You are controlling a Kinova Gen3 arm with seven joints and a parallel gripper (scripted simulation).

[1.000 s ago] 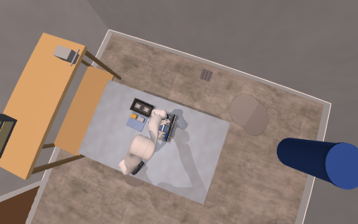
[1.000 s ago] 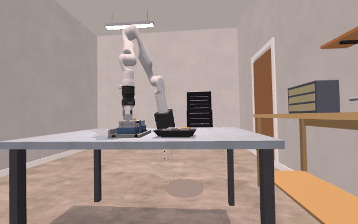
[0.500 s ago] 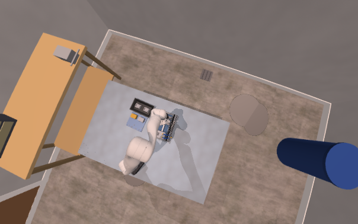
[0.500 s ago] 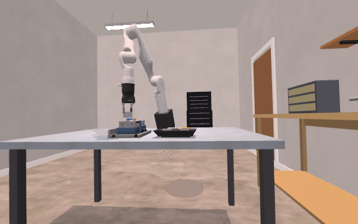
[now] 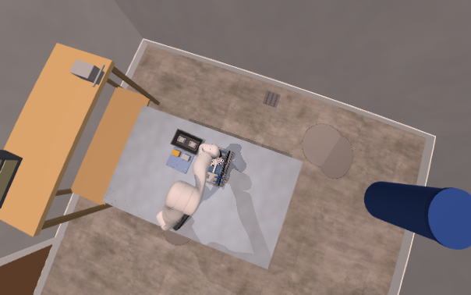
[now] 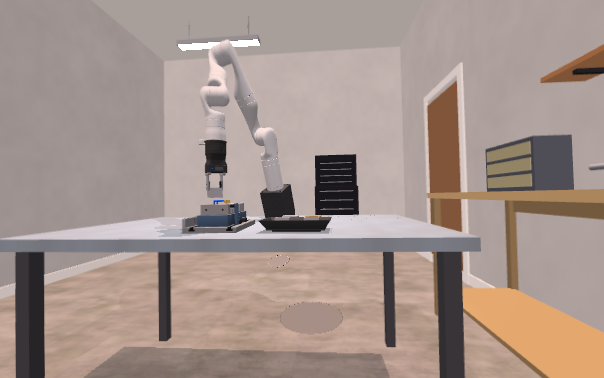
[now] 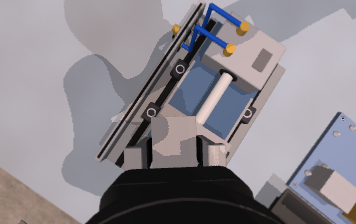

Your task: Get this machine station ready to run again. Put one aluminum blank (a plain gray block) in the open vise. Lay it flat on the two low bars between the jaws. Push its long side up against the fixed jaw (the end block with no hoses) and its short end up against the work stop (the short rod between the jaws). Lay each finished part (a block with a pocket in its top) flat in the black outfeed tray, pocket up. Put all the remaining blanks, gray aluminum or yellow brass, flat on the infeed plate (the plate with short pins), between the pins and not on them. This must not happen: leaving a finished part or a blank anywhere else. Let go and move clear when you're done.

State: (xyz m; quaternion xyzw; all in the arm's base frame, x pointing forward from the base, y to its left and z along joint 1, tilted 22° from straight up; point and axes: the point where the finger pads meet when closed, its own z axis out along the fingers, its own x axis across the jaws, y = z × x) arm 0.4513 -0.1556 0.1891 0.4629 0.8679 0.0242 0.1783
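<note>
My gripper is now 60 mm past the vise, 20 mm to the right of it and 130 mm above it. Also, from my hand: yellow brass blank 50 mm behind, 370 mm to the left, 140 mm below.
</note>
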